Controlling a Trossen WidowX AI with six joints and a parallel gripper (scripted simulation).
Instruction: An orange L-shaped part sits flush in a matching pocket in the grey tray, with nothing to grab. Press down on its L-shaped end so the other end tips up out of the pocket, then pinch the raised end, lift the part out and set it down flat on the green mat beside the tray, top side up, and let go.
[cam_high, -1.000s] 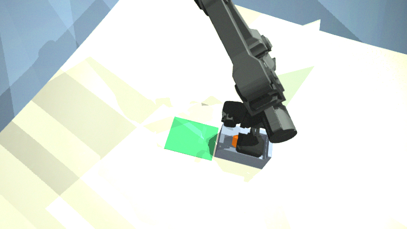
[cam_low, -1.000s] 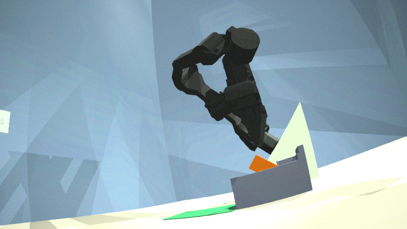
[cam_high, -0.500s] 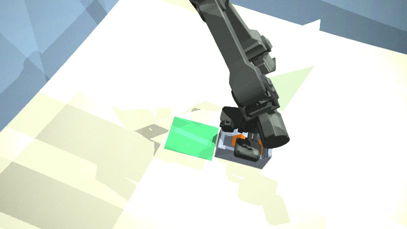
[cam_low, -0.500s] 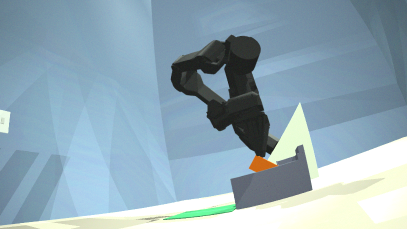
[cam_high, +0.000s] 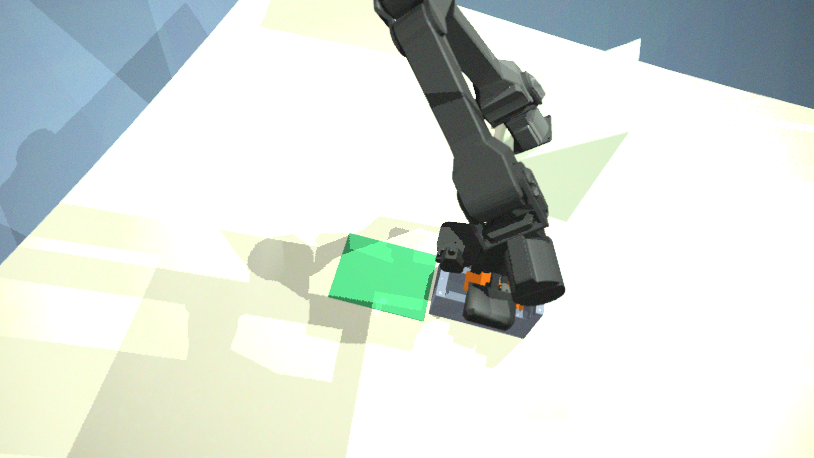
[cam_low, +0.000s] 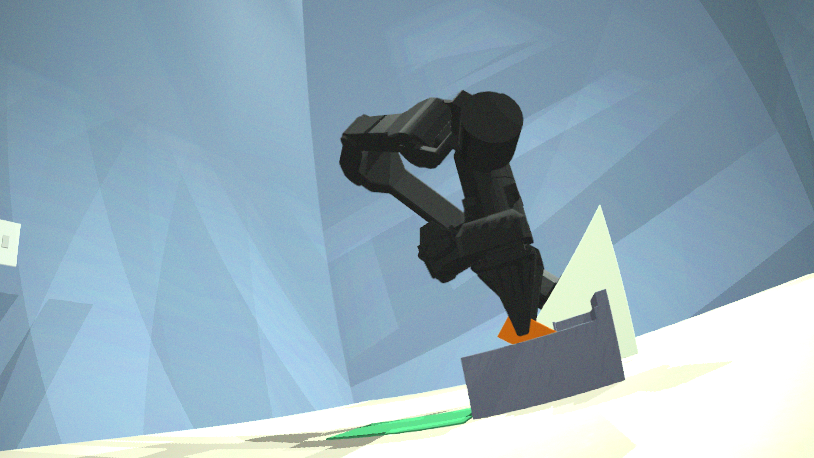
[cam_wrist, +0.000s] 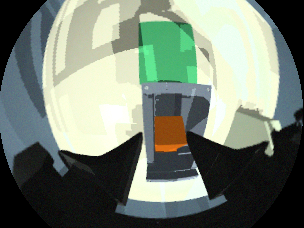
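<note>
Now: gripper tip 40 mm to the right of the orange L-shaped part, 30 mm above it and 20 mm past it. Round my gripper tip: green mat 140 mm to the right, 80 mm below, 20 mm behind.
</note>
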